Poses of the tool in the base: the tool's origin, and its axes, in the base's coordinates. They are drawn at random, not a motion.
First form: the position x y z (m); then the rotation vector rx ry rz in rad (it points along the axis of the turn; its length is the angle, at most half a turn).
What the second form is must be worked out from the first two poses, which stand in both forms.
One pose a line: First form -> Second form
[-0.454 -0.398 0.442 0.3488 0.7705 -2.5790] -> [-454 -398 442 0.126 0.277 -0.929 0.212]
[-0.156 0.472 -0.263 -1.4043 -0.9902 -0.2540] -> [-156 472 -263 -0.617 -0.435 -0.112 0.646]
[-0.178 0.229 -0.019 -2.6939 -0.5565 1.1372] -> [-178 229 -19 -0.902 -0.186 0.381 0.082]
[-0.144 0.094 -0.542 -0.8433 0.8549 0.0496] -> [-144 94 -542 -0.397 0.402 0.023 0.825]
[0.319 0.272 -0.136 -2.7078 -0.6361 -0.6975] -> [319 272 -136 -0.935 -0.220 -0.241 0.137]
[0.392 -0.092 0.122 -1.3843 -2.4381 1.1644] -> [392 -92 122 -0.455 -0.802 0.383 0.053]
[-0.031 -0.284 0.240 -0.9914 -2.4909 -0.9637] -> [-31 -284 240 -0.344 -0.865 -0.335 0.146]
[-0.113 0.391 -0.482 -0.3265 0.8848 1.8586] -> [-113 391 -482 -0.135 0.367 0.770 0.504]
